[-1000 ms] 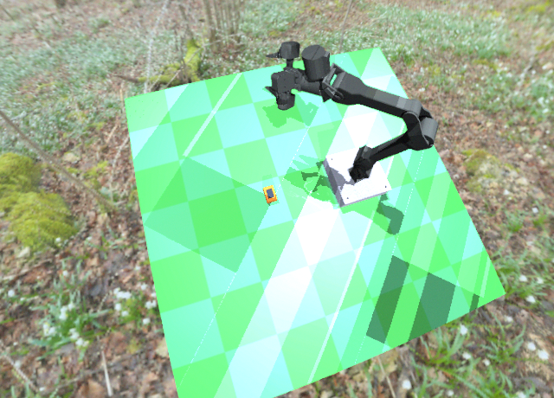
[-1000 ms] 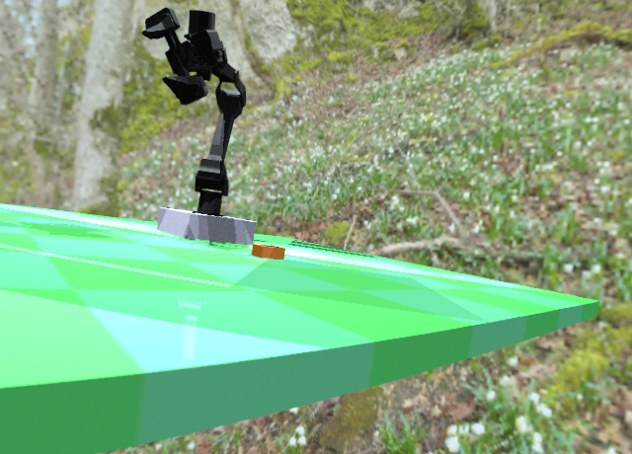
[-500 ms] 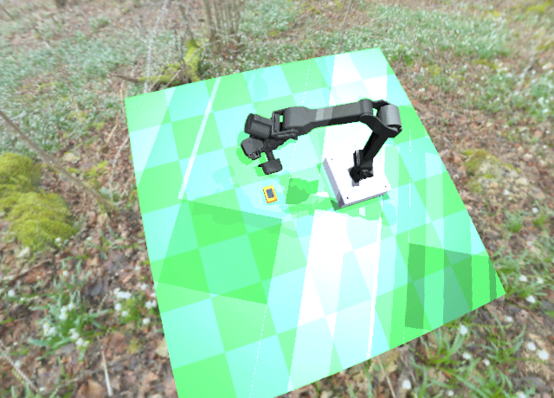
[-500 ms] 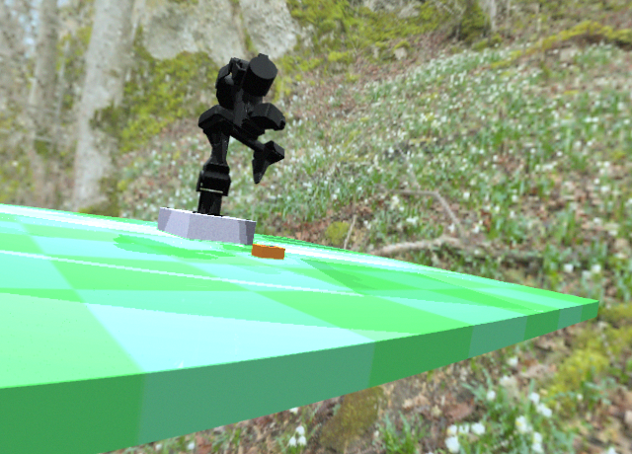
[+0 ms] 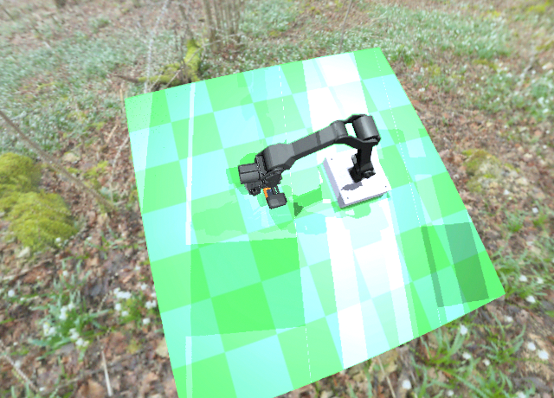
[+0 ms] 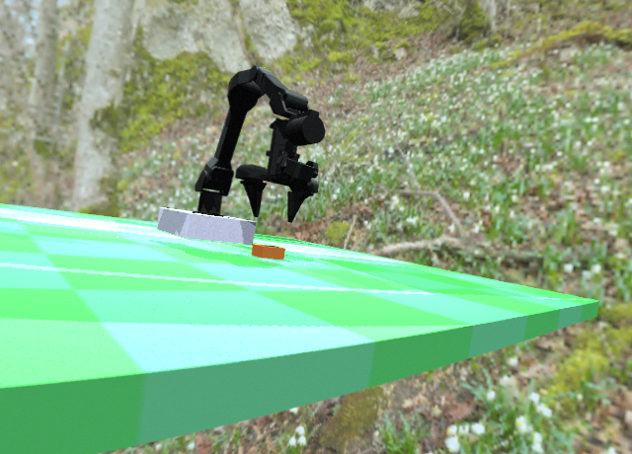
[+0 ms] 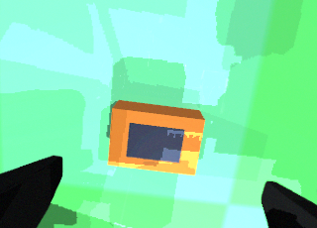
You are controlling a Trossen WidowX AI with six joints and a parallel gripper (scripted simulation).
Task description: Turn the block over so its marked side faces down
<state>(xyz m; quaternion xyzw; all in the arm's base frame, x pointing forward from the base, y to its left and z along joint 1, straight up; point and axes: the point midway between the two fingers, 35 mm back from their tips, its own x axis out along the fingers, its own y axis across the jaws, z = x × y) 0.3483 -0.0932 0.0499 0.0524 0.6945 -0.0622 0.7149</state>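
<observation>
My gripper tip is now 60 mm above the orange block, 10 mm to the right of it and 10 mm past it.
</observation>
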